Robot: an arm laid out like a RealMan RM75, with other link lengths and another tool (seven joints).
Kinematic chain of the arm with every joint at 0, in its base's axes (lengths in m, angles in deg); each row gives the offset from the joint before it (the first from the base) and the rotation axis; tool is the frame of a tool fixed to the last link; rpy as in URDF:
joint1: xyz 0 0 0.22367 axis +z
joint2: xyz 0 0 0 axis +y
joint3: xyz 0 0 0.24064 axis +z
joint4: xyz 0 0 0 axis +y
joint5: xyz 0 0 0.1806 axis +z
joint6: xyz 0 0 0 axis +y
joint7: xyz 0 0 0.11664 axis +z
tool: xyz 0.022 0.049 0.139 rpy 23.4 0 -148.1
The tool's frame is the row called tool.
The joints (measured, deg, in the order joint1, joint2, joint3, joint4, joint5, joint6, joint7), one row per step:
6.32, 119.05, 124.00, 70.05, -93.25, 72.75, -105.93
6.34, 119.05, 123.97, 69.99, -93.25, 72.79, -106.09
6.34, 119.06, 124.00, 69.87, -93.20, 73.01, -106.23
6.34, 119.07, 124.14, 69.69, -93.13, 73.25, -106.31
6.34, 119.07, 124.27, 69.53, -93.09, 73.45, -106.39
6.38, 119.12, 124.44, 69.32, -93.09, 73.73, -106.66
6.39, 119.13, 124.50, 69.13, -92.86, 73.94, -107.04
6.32, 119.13, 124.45, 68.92, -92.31, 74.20, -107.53
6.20, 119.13, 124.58, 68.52, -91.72, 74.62, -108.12
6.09, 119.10, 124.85, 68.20, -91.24, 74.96, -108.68
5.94, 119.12, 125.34, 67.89, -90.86, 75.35, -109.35
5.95, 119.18, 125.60, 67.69, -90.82, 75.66, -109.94
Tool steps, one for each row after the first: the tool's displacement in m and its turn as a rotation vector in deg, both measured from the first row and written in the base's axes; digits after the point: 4 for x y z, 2 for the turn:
0.0000, -0.0002, -0.0004, -0.04, -0.08, 0.12
-0.0002, -0.0009, -0.0009, -0.18, -0.01, 0.25
-0.0003, -0.0016, -0.0011, -0.28, 0.16, 0.26
-0.0002, -0.0022, -0.0012, -0.36, 0.28, 0.26
-0.0001, -0.0029, -0.0017, -0.45, 0.32, 0.41
-0.0007, -0.0034, -0.0019, -0.44, 0.40, 0.69
-0.0021, -0.0041, -0.0019, -0.38, 0.67, 1.12
-0.0029, -0.0053, -0.0018, -0.31, 1.06, 1.45
-0.0028, -0.0060, -0.0008, -0.07, 1.29, 1.68
-0.0020, -0.0066, 0.0007, 0.32, 1.44, 1.85
-0.0017, -0.0072, 0.0006, 0.41, 1.31, 2.17

